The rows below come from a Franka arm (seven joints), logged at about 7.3 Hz.
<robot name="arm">
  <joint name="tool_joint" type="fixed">
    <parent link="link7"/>
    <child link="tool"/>
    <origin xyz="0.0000 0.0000 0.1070"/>
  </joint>
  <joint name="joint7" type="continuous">
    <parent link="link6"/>
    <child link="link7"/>
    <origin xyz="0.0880 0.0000 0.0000" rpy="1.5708 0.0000 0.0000"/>
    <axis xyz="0 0 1"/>
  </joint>
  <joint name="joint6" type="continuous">
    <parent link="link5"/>
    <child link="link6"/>
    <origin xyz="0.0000 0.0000 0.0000" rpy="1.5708 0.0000 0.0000"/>
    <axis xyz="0 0 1"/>
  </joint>
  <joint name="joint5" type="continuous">
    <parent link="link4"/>
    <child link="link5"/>
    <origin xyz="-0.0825 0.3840 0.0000" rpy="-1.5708 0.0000 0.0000"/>
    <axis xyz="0 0 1"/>
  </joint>
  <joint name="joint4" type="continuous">
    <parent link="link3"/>
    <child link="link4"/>
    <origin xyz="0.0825 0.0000 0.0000" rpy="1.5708 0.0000 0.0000"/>
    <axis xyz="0 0 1"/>
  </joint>
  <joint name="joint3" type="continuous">
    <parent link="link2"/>
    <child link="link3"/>
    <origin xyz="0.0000 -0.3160 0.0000" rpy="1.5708 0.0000 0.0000"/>
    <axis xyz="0 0 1"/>
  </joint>
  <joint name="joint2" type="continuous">
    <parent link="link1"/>
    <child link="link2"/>
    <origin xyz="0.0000 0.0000 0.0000" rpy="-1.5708 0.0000 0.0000"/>
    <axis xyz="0 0 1"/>
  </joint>
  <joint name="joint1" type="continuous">
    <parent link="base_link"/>
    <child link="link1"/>
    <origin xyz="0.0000 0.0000 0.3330"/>
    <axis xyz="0 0 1"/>
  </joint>
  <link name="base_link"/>
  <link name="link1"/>
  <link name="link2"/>
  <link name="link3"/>
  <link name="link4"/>
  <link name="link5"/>
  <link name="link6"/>
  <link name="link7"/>
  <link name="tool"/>
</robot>
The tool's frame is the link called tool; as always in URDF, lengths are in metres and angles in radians. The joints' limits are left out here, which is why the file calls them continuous.
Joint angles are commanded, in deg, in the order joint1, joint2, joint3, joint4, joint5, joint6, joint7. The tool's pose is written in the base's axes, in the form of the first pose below.
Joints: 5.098 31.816 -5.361 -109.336 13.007 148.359 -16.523
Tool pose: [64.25 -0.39 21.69 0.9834 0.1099 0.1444 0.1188 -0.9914 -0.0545]
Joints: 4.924 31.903 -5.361 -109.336 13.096 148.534 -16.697
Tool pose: [64.25 -0.60 21.62 0.9833 0.1084 0.1462 0.1174 -0.9916 -0.0542]
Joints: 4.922 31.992 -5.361 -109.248 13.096 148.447 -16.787
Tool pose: [64.28 -0.60 21.57 0.9833 0.1101 0.1448 0.1190 -0.9914 -0.0543]
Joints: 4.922 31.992 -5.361 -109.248 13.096 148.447 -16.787
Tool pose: [64.28 -0.60 21.57 0.9833 0.1101 0.1448 0.1190 -0.9914 -0.0543]
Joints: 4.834 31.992 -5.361 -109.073 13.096 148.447 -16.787
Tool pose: [64.38 -0.69 21.70 0.9830 0.1087 0.1478 0.1178 -0.9916 -0.0540]
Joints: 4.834 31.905 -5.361 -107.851 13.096 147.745 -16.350
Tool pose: [65.00 -0.61 22.54 0.9820 0.1030 0.1582 0.1131 -0.9920 -0.0562]
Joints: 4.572 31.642 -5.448 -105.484 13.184 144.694 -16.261
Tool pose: [65.91 -0.77 24.04 0.9831 0.1005 0.1529 0.1117 -0.9915 -0.0667]
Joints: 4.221 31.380 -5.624 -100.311 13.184 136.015 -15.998
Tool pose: [67.27 -0.77 26.76 0.9891 0.1059 0.1021 0.1158 -0.9886 -0.0963]
